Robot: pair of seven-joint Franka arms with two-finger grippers.
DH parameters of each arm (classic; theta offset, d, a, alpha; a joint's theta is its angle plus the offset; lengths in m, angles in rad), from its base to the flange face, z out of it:
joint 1: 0 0.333 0 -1.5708
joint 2: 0 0 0 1.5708
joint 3: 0 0.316 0.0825 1.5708
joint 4: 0 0 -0.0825 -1.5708
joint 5: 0 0.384 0 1.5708
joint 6: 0 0 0.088 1.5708
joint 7: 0 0.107 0 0
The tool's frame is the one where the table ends.
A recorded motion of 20 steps. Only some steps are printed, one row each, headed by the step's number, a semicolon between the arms.
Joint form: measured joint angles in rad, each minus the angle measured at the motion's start. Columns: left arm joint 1, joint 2, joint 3, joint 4, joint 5, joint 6, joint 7; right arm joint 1, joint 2, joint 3, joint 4, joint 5, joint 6, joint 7.
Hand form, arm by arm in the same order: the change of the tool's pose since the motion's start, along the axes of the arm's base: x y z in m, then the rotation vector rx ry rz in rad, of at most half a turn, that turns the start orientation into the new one. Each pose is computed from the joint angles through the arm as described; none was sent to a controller.
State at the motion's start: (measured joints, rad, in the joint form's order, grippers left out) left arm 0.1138 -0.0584 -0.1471 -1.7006 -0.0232 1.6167 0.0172; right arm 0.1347 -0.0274 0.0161 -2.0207 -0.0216 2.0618 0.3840
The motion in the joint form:
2: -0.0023 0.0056 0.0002 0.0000 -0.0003 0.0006 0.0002; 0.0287 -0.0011 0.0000 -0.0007 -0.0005 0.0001 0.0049
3: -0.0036 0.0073 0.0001 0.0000 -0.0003 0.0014 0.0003; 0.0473 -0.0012 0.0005 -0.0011 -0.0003 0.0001 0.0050
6: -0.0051 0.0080 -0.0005 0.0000 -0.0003 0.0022 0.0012; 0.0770 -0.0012 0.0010 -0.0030 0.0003 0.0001 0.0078
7: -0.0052 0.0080 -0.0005 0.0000 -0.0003 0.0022 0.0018; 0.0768 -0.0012 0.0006 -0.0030 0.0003 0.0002 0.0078
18: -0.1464 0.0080 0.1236 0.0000 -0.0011 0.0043 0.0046; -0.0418 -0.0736 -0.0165 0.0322 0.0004 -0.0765 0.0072
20: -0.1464 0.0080 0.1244 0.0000 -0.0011 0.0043 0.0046; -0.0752 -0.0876 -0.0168 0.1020 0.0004 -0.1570 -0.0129
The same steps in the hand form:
2: 0.0015 -0.0010 -0.0029 -0.0010 0.0050 -0.0023; -0.0028 0.0156 0.0003 0.0000 -0.0006 0.0240
3: 0.0020 -0.0017 -0.0038 -0.0012 0.0059 -0.0038; -0.0049 0.0260 0.0001 0.0001 -0.0003 0.0429
6: 0.0022 -0.0028 -0.0041 -0.0013 0.0057 -0.0067; -0.0087 0.0422 -0.0008 0.0004 0.0017 0.0701
7: 0.0022 -0.0029 -0.0041 -0.0013 0.0057 -0.0074; -0.0087 0.0419 -0.0008 0.0005 0.0016 0.0695
18: 0.0019 -0.0107 -0.0036 -0.0084 0.0034 -0.0274; -0.0102 -0.0336 0.0484 0.0044 -0.0291 -0.0671
20: 0.0019 -0.0102 -0.0036 -0.0085 0.0034 -0.0266; -0.0110 -0.0520 0.0823 0.0021 -0.0324 -0.0824

